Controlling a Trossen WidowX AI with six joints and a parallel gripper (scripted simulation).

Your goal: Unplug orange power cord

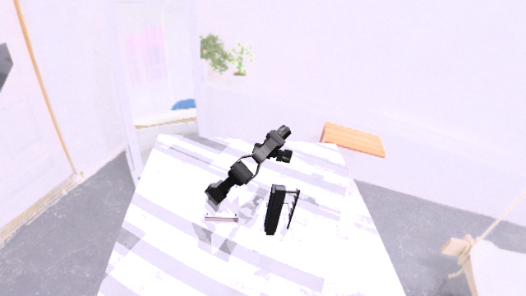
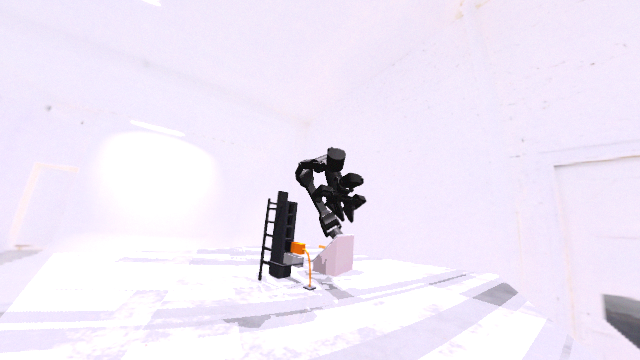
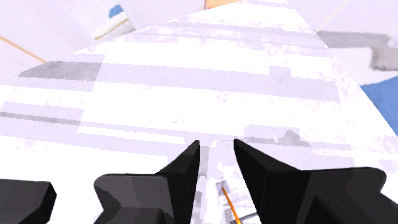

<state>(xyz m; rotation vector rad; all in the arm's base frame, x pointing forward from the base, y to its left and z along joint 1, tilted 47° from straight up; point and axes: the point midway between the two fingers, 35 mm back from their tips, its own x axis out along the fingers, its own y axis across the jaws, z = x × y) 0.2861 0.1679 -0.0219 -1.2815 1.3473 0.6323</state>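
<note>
Right now the orange plug is 20 mm behind my gripper tip, 200 mm to the right of it and 90 mm below it.
</note>
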